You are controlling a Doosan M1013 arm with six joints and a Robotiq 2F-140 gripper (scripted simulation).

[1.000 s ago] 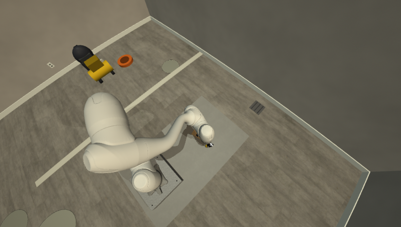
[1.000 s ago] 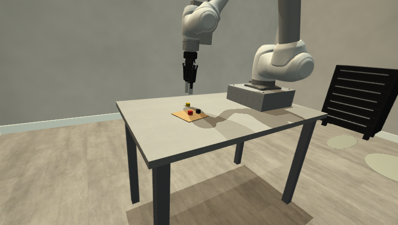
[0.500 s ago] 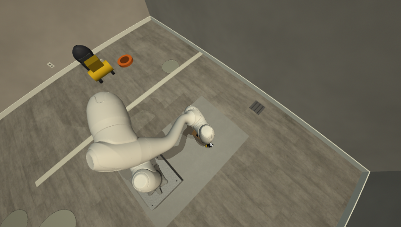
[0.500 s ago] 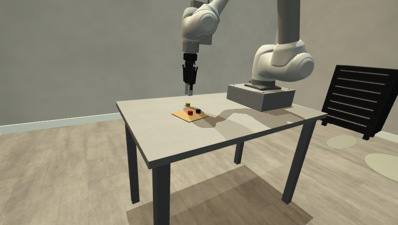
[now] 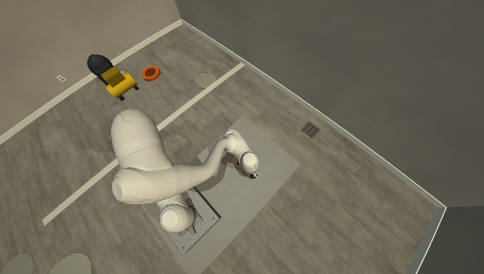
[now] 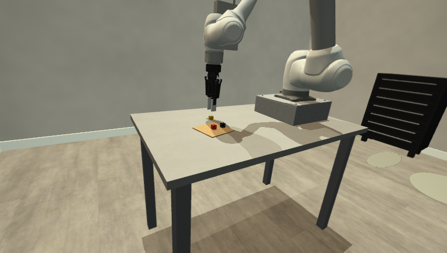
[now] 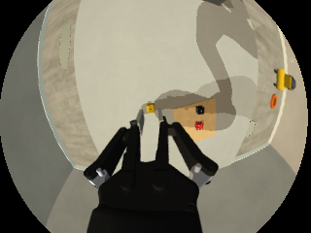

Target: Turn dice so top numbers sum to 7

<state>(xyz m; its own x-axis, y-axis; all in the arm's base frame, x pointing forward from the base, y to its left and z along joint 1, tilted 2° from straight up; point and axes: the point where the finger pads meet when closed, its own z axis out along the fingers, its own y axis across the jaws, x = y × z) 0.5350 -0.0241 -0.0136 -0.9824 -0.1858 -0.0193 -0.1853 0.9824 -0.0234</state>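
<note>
My gripper is now 7 cm above the yellow die. Round my hand: tan mat 15 cm to the left, 8 cm below, 4 cm ahead; red die 15 cm to the left, 7 cm below, 4 cm ahead; small white die 14 cm to the left, 7 cm below, 1 cm behind.
</note>
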